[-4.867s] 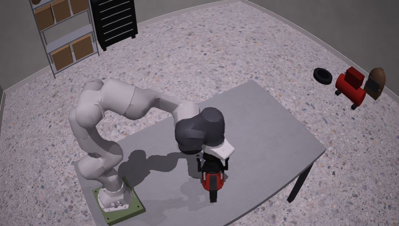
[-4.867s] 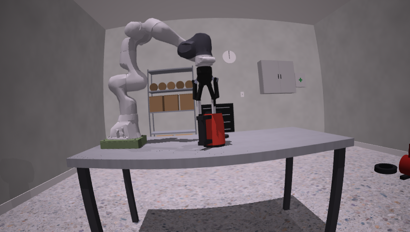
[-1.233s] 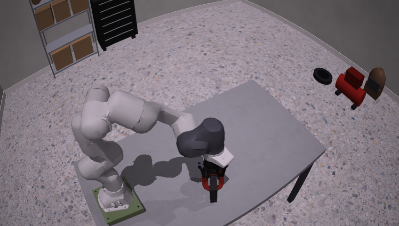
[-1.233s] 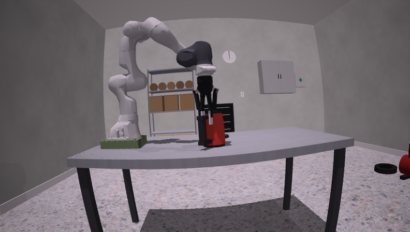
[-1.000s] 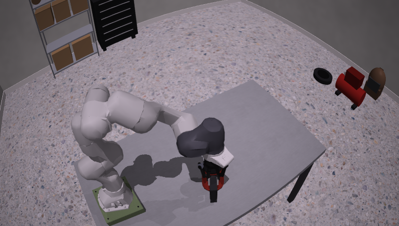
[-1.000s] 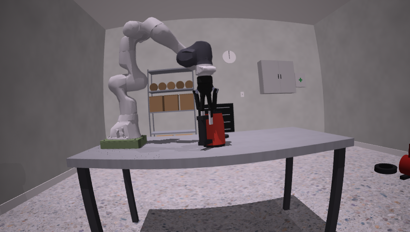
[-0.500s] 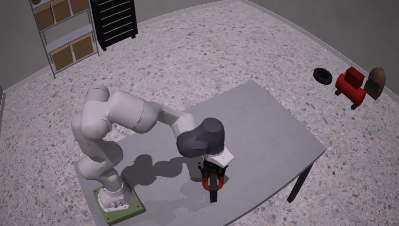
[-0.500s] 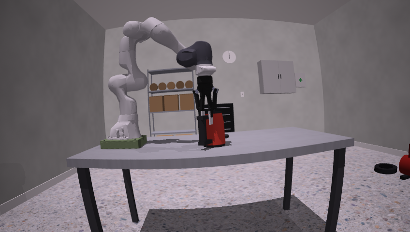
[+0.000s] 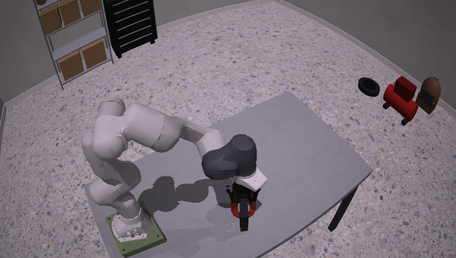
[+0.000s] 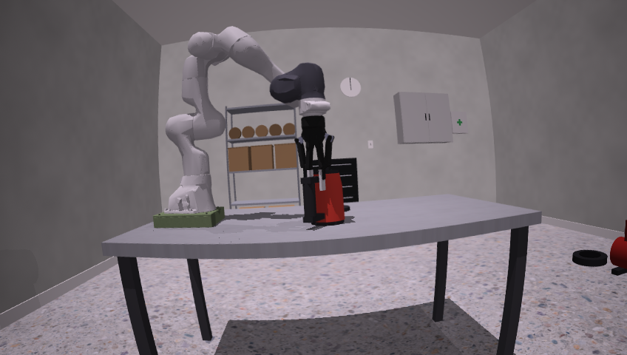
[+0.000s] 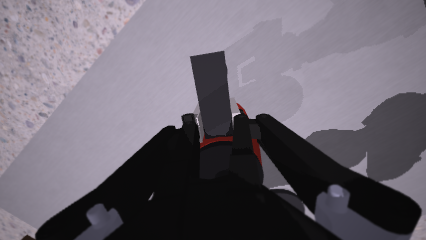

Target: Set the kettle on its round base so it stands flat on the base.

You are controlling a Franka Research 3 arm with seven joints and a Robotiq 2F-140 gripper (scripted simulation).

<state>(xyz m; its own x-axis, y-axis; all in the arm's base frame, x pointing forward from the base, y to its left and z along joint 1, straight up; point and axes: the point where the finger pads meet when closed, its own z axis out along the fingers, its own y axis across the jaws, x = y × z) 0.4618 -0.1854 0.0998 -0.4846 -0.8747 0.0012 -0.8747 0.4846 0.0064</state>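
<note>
Right now the red kettle is 5 cm below my hand, 3 cm to the left of it and 2 cm ahead of it. Round my hand: black round base 36 cm to the left, 14 cm below, 7 cm ahead.
</note>
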